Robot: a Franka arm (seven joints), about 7 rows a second.
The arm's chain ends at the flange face. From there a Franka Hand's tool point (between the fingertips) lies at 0.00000 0.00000 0.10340 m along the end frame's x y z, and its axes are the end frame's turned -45 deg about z.
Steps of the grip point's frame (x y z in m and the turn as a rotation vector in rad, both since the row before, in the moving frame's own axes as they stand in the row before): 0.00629, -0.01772, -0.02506, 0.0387, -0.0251, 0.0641; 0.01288, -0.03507, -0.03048, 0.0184, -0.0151, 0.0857; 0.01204, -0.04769, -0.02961, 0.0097, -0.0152, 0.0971; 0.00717, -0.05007, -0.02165, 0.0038, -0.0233, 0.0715; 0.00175, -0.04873, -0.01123, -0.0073, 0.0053, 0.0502
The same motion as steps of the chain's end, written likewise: -0.00345, -0.01583, -0.02495, 0.0096, -0.0451, 0.0641; -0.01325, -0.03356, -0.03045, 0.0023, -0.0237, 0.0857; -0.02337, -0.04255, -0.02959, -0.0039, -0.0176, 0.0971; -0.02830, -0.04183, -0.02162, -0.0138, -0.0192, 0.0715; -0.03414, -0.03586, -0.01123, -0.0014, 0.0089, 0.0502
